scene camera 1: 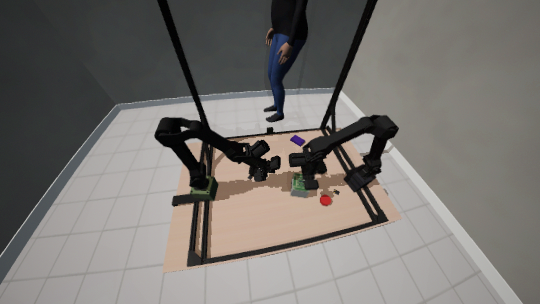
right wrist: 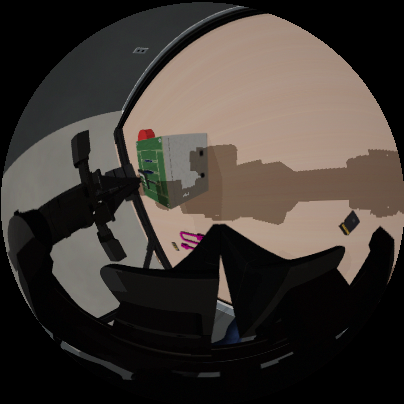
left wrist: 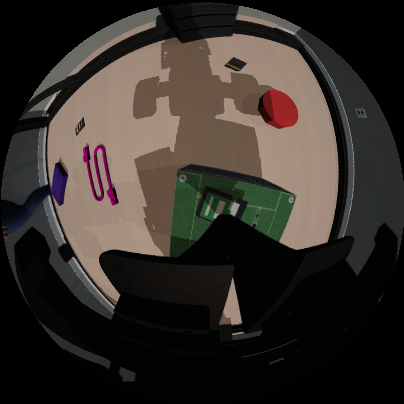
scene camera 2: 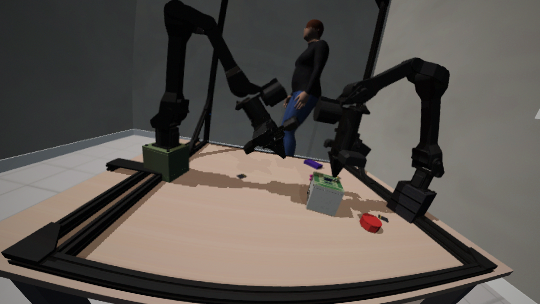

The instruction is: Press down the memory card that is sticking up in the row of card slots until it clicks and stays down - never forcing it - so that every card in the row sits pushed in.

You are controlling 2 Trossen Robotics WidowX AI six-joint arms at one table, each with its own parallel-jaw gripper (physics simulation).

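Places are measured from the left arm's base along level axes (x right, y back, z down), in centimetres.
Pixels of known places: left gripper, fingertip midpoint: (scene camera 1: 305,179) (right wrist: 139,179) (left wrist: 223,220) (scene camera 2: 333,176); right gripper, fingertip midpoint: (scene camera 1: 274,172) (right wrist: 218,229) (scene camera 2: 284,158); left arm's base, link origin: (scene camera 1: 364,173) (scene camera 2: 417,186); right arm's base, link origin: (scene camera 1: 202,184) (scene camera 2: 167,145).
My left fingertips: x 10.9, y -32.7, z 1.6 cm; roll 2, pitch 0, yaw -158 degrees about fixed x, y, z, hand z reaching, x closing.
Ahead of a thing's pixels: the offset from my left fingertips to its top centre. "pt": to the spot under its first point.
A green circuit board @(dx -0.1, dy -2.1, dz +1.2 cm) (scene camera 1: 298,182) (scene camera 2: 326,181) (left wrist: 263,199) (right wrist: 148,158) lies on top of a grey box @(dx -0.1, dy -2.1, dz +1.4 cm) (scene camera 1: 299,193) (scene camera 2: 324,200) (right wrist: 184,158). The row of card slots @(pt dx +0.5, dy +2.0, dz +1.0 cm) (left wrist: 205,193) sits in a black frame on the board, and pale cards show in it. My left gripper (scene camera 1: 308,184) (scene camera 2: 336,175) (left wrist: 223,220) (right wrist: 139,179) is shut and empty. It points straight down with its tip at the slots and hides their near side. My right gripper (scene camera 1: 257,177) (scene camera 2: 283,155) (right wrist: 218,229) is shut and empty. It hangs above the table, well to the left of the box.
A red disc @(dx -12.6, dy +7.7, dz +7.3 cm) (scene camera 1: 325,199) (scene camera 2: 371,222) (left wrist: 279,109) and a small black chip @(dx -11.1, dy +17.7, dz +9.7 cm) (scene camera 1: 336,192) (scene camera 2: 383,218) (left wrist: 235,63) lie right of the box. A purple block @(dx +32.9, dy +16.8, dz +8.1 cm) (scene camera 1: 298,140) (scene camera 2: 313,163) (left wrist: 59,183) and a magenta cable @(dx +16.9, dy +10.4, dz +9.0 cm) (left wrist: 98,173) (right wrist: 190,237) lie behind it. A person (scene camera 1: 284,60) (scene camera 2: 308,84) stands beyond the table.
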